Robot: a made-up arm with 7 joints. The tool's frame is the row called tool.
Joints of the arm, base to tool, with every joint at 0 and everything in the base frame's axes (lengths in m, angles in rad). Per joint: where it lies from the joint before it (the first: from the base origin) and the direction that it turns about. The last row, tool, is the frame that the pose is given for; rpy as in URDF.
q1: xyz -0.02 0.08 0.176 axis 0 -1 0
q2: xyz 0.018 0.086 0.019 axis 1 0 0
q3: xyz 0.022 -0.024 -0.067 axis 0 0 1
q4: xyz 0.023 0.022 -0.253 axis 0 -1 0
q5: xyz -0.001 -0.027 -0.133 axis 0 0 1
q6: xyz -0.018 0.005 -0.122 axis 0 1 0
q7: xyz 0.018 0.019 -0.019 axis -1 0 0
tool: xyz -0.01 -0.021 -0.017 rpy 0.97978 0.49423 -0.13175
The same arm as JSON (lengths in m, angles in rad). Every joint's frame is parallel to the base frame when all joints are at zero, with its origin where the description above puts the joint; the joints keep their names.
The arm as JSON. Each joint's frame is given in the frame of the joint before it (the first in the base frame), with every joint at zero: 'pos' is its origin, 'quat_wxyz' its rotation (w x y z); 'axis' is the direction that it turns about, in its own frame. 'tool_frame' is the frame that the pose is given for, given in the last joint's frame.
{
  "length_unit": "m",
  "angle_unit": "rad",
  "joints": [
    {
      "joint": "q1",
      "pos": [
        -0.02,
        0.08,
        0.176
      ],
      "quat_wxyz": [
        1.0,
        0.0,
        0.0,
        0.0
      ],
      "axis": [
        0.0,
        -1.0,
        0.0
      ]
    },
    {
      "joint": "q2",
      "pos": [
        0.018,
        0.086,
        0.019
      ],
      "quat_wxyz": [
        1.0,
        0.0,
        0.0,
        0.0
      ],
      "axis": [
        1.0,
        0.0,
        0.0
      ]
    },
    {
      "joint": "q3",
      "pos": [
        0.022,
        -0.024,
        -0.067
      ],
      "quat_wxyz": [
        1.0,
        0.0,
        0.0,
        0.0
      ],
      "axis": [
        0.0,
        0.0,
        1.0
      ]
    },
    {
      "joint": "q4",
      "pos": [
        0.023,
        0.022,
        -0.253
      ],
      "quat_wxyz": [
        1.0,
        0.0,
        0.0,
        0.0
      ],
      "axis": [
        0.0,
        -1.0,
        0.0
      ]
    },
    {
      "joint": "q5",
      "pos": [
        -0.001,
        -0.027,
        -0.133
      ],
      "quat_wxyz": [
        1.0,
        0.0,
        0.0,
        0.0
      ],
      "axis": [
        0.0,
        0.0,
        1.0
      ]
    },
    {
      "joint": "q6",
      "pos": [
        -0.018,
        0.005,
        -0.122
      ],
      "quat_wxyz": [
        1.0,
        0.0,
        0.0,
        0.0
      ],
      "axis": [
        0.0,
        1.0,
        0.0
      ]
    },
    {
      "joint": "q7",
      "pos": [
        0.018,
        0.019,
        -0.019
      ],
      "quat_wxyz": [
        1.0,
        0.0,
        0.0,
        0.0
      ],
      "axis": [
        -1.0,
        0.0,
        0.0
      ]
    }
  ],
  "tool_frame": {
    "pos": [
      -0.01,
      -0.021,
      -0.017
    ],
    "quat_wxyz": [
      0.846148,
      0.469454,
      0.185337,
      -0.171166
    ]
  }
}

